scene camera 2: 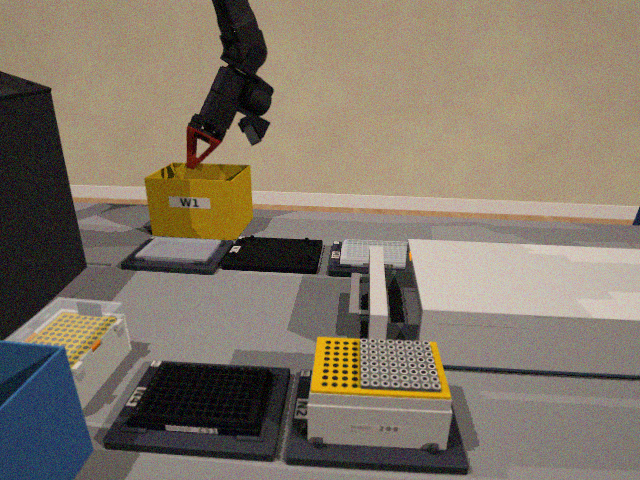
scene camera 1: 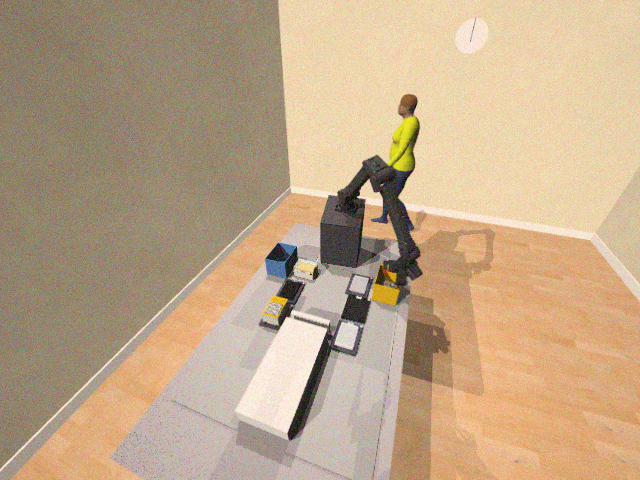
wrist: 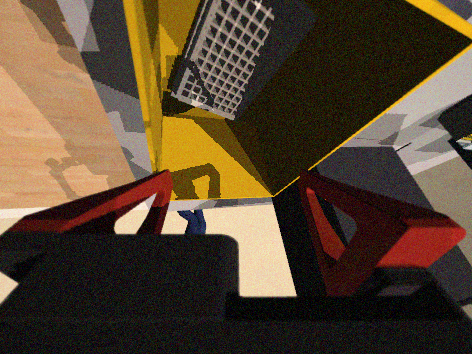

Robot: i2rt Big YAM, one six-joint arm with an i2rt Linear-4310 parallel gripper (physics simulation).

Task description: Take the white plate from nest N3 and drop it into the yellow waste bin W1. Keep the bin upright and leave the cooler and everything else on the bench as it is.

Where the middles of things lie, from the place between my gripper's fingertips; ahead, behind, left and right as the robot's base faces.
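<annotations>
The yellow bin W1 [scene camera 2: 213,201] is 20 mm ahead of my hand, 10 mm to the right of it and 70 mm below it. There's a nest N3 [scene camera 2: 281,255] that's 210 mm ahead of my hand, 120 mm to the right of it and 120 mm below it. As for the black plate [scene camera 2: 219,400], that's 250 mm ahead of my hand, 500 mm to the right and 110 mm below, and the yellow-topped tip rack [scene camera 2: 371,392] sits 420 mm ahead of my hand, 480 mm to the right and 80 mm below.
</annotations>
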